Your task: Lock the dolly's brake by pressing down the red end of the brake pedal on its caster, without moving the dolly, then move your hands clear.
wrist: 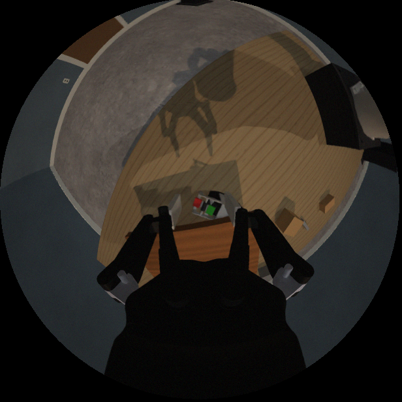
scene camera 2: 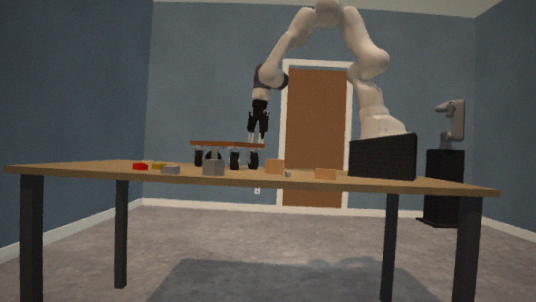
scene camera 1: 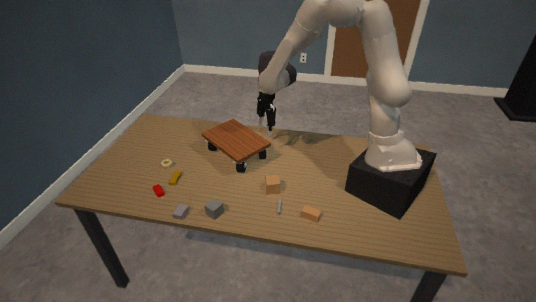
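The dolly has a reddish-brown wooden deck and stands upright on black-wheeled casters. In the wrist view the brake pedal sticks out beyond the deck's edge at a caster, with its red end on the left and a green end on the right. The pedal is hidden in both scene views. My gripper is partly open and empty, pointing down beside the deck's far edge, its tips near deck height. In the wrist view the pedal shows between the two fingertips; contact cannot be told.
On the table lie an orange cube, an orange block, a grey cube, a light grey block, a small grey rod, a red block, a yellow piece and a pale ring.
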